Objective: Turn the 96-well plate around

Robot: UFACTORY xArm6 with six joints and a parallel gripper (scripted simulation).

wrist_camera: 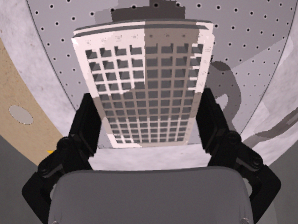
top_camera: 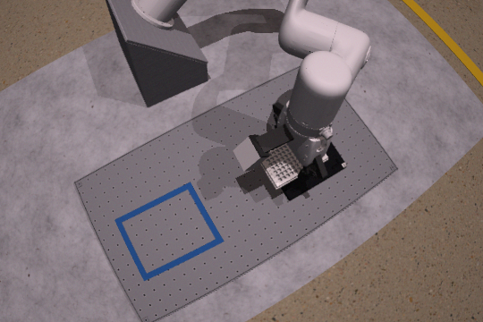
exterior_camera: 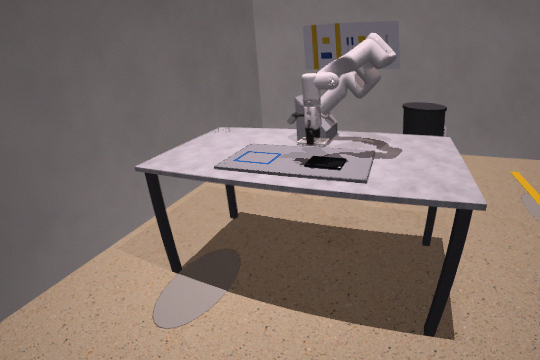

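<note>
Now: hand 100 mm above the black plate nest N1 and 50 mm to the right of it. The rest, counted from my hand: white A1 mark (130 mm to the left, 100 mm below, 60 mm ahead); then white 96-well plate (10 mm below).
</note>
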